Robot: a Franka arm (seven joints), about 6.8 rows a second.
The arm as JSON. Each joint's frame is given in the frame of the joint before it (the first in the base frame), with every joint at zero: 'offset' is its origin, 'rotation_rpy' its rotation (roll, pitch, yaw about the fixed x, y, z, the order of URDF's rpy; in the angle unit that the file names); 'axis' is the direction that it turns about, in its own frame. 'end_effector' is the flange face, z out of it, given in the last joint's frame.
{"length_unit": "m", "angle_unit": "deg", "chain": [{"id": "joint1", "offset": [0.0, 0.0, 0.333], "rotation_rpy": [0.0, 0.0, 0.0], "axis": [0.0, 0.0, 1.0]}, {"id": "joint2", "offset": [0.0, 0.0, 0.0], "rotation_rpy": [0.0, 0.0, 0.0], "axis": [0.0, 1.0, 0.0]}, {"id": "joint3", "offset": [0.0, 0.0, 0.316], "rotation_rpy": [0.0, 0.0, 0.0], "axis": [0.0, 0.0, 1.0]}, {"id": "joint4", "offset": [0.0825, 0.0, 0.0], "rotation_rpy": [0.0, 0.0, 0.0], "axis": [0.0, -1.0, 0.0]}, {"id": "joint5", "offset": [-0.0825, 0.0, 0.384], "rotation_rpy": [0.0, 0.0, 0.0], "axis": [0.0, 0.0, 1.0]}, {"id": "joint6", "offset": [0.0, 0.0, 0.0], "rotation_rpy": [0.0, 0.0, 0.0], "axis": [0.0, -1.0, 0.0]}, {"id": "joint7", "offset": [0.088, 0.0, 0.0], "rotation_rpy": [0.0, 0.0, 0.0], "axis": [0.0, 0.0, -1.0]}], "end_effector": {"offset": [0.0, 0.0, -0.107], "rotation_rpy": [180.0, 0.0, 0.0]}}
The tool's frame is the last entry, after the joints.
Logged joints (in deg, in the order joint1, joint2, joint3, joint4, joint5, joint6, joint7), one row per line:
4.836 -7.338 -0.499 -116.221 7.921 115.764 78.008
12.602 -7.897 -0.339 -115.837 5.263 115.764 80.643
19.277 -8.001 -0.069 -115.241 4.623 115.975 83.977
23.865 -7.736 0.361 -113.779 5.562 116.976 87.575
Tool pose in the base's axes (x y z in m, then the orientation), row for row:
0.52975 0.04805 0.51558 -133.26 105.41 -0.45
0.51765 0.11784 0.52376 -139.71 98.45 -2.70
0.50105 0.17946 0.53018 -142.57 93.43 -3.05
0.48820 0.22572 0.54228 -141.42 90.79 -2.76
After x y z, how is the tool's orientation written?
As a rotation vector, in degrees.
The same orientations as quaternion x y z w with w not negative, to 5 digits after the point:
-0.78126 0.61798 -0.00264 0.08793
-0.81477 0.57415 -0.01575 0.07903
-0.83339 0.54614 -0.01783 0.08295
-0.83685 0.53725 -0.01633 0.10386

